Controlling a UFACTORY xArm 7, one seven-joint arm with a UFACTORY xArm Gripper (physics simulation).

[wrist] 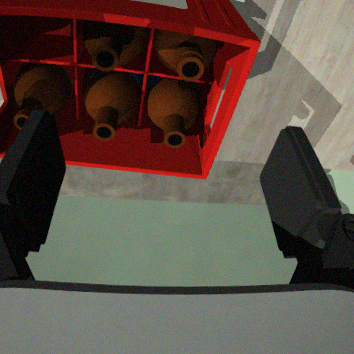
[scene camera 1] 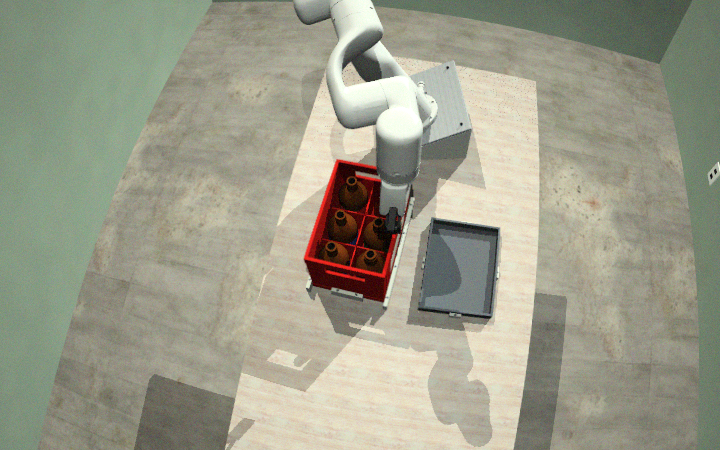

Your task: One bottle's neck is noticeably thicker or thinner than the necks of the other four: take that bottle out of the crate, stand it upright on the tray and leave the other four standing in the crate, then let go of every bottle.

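Frame: origin at the arm's base, x left, y back, z up, level; millimetres.
Where they show: gripper, fingertip midpoint: (wrist: 167, 144) (scene camera 1: 395, 211).
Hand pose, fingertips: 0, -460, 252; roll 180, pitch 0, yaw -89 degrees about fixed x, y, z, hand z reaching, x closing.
Each offset is from my fingertips to the top centre of the thing, as dx, dy, dz. "spot": to the spot under its first point.
The red crate @(-92, +59, -155) (scene camera 1: 371, 289) (wrist: 135, 160) has six compartments. Five brown bottles stand in it: back left (scene camera 1: 352, 196) (wrist: 44, 90), middle left (scene camera 1: 343, 227) (wrist: 111, 97), front left (scene camera 1: 335, 255) (wrist: 173, 102), middle right (scene camera 1: 374, 234) and front right (scene camera 1: 369, 261) (wrist: 177, 47). The back right compartment holds no bottle. The necks look close in width; I cannot tell for certain which differs. My gripper (scene camera 1: 391, 221) (wrist: 167, 144) is open and empty, above the crate's right side in the scene view, partly hiding the middle right bottle. The grey tray @(spot: +217, +36, -325) (scene camera 1: 477, 270) stands right of the crate, empty.
A pale rail @(+7, +52, -300) (scene camera 1: 398, 257) runs along the crate's right side, and a small bracket @(spot: -103, -84, -300) (scene camera 1: 346, 292) sits at its front. The arm's grey base block (scene camera 1: 446, 103) stands behind the crate and tray. The crate walls and dividers rise around the bottles.
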